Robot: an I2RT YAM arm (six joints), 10 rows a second.
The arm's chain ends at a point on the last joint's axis. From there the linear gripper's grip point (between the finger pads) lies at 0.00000 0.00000 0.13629 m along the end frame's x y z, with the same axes.
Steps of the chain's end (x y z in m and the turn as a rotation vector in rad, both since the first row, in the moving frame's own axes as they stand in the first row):
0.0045 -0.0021 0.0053 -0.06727 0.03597 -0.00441
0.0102 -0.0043 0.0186 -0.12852 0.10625 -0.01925
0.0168 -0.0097 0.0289 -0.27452 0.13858 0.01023
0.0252 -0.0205 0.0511 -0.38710 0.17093 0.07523
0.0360 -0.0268 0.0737 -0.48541 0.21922 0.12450
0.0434 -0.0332 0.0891 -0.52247 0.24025 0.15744
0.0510 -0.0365 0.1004 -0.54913 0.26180 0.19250
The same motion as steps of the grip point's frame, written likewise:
0.0094 0.0070 0.0049 -0.06727 0.03597 -0.00441
0.0248 0.0130 0.0167 -0.12852 0.10625 -0.01925
0.0352 0.0272 0.0225 -0.27452 0.13858 0.01023
0.0458 0.0315 0.0391 -0.38710 0.17093 0.07523
0.0604 0.0379 0.0548 -0.48541 0.21922 0.12450
0.0688 0.0364 0.0672 -0.52247 0.24025 0.15744
0.0773 0.0367 0.0760 -0.54913 0.26180 0.19250

